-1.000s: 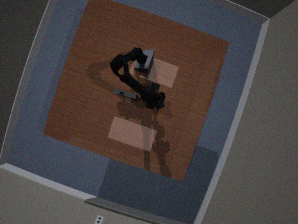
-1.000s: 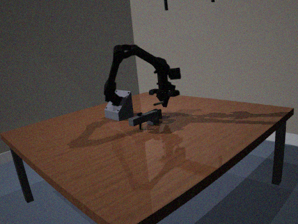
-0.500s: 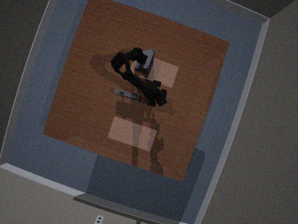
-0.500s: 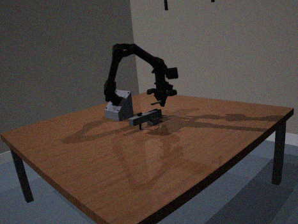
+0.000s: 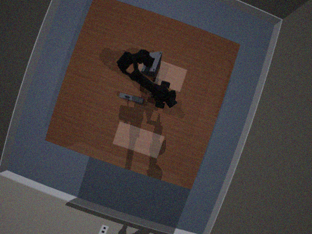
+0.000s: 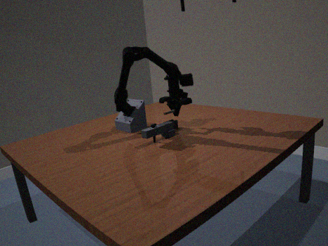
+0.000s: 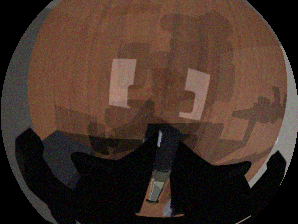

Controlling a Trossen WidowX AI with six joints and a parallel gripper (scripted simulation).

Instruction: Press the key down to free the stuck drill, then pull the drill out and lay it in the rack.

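Right now my gripper tip is 40 mm to the left of the drill and 30 mm below it. Round my gripper tip: dark key: 240 mm to the right, 100 mm ahead; grey rack: 50 mm to the right, 40 mm below.
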